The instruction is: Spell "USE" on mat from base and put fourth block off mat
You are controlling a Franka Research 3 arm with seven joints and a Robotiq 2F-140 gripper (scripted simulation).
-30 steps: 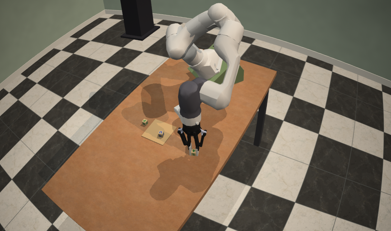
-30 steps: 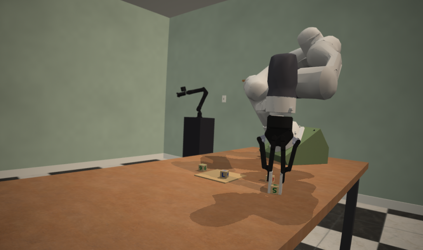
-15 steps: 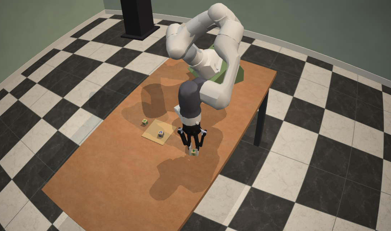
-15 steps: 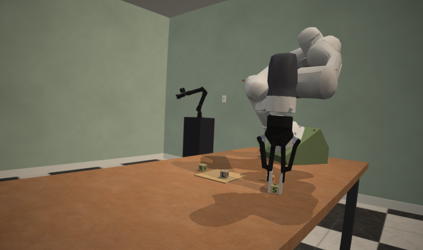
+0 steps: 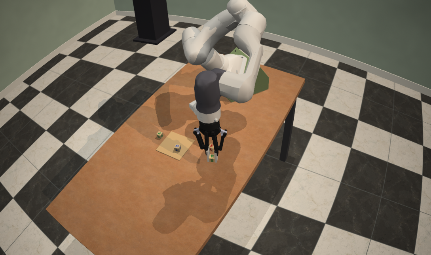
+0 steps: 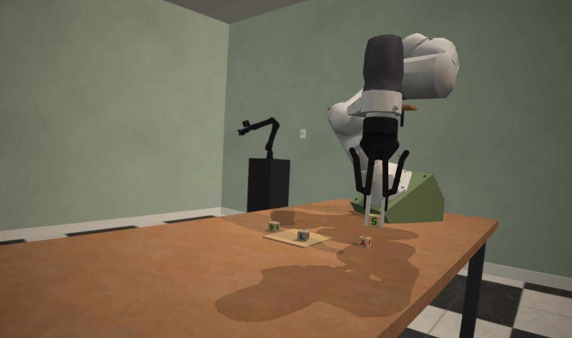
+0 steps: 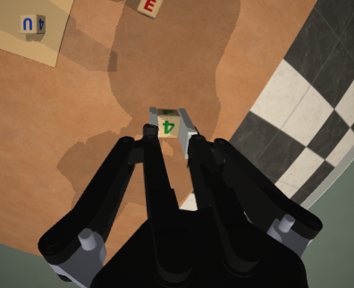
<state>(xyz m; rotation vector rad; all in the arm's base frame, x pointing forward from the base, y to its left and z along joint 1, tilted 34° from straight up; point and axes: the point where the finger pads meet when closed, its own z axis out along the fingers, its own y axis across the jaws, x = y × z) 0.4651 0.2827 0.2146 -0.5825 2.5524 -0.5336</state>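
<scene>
My hand is 11 cm past the E block, 7 cm to the left of it and 10 cm above it. The rest, counted from my hand: U block (4 cm behind, 21 cm to the right, 10 cm below); mat (5 cm behind, 24 cm to the right, 11 cm below); S block (2 cm below).
</scene>
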